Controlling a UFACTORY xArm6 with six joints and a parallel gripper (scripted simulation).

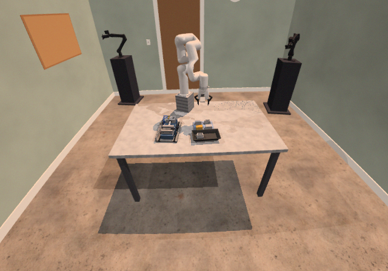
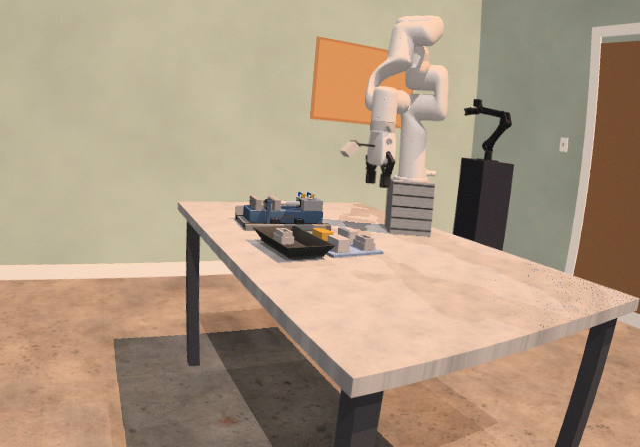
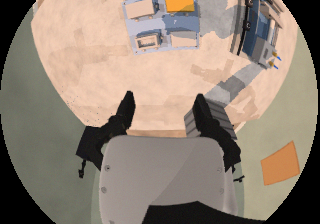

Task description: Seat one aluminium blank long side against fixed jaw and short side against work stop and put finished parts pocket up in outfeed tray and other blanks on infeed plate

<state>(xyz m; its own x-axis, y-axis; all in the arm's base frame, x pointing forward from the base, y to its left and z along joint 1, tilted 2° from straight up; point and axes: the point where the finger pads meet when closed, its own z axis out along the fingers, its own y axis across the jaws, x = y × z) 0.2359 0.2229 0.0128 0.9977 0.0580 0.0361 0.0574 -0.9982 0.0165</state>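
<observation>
Right now the brass blank is 150 mm ahead of my hand, 20 mm to the right of it and 170 mm below it. Also, from my hand: blue vise 210 mm ahead, 290 mm to the right, 160 mm below.
</observation>
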